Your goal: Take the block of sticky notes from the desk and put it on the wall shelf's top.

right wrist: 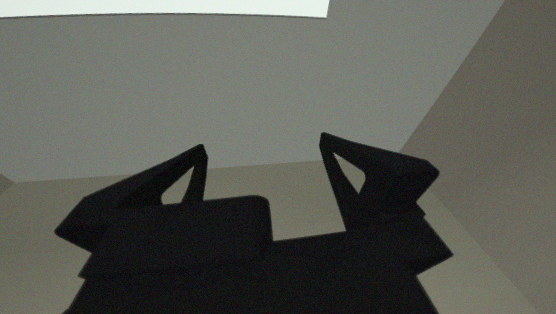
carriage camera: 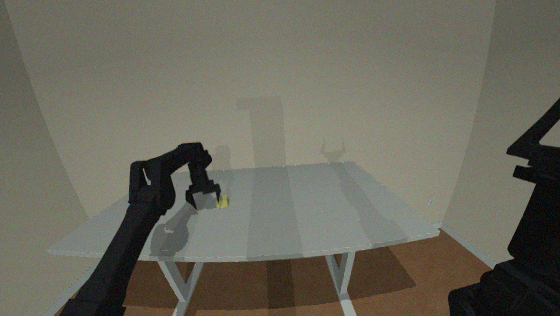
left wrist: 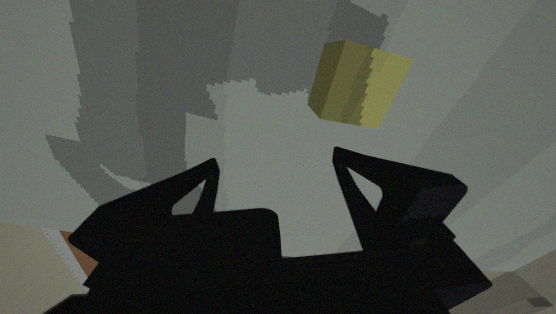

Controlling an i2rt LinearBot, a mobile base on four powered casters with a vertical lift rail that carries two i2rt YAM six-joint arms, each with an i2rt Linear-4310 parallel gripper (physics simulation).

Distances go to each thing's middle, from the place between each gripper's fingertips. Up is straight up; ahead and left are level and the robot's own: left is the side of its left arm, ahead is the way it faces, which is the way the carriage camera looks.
I see the yellow block of sticky notes (left wrist: 355,84) 7 cm ahead of my left hand, 4 cm to the right of it and 3 cm below it.
The yellow block of sticky notes is 600 mm to the left of my right hand, 570 mm ahead of it and 450 mm below it.
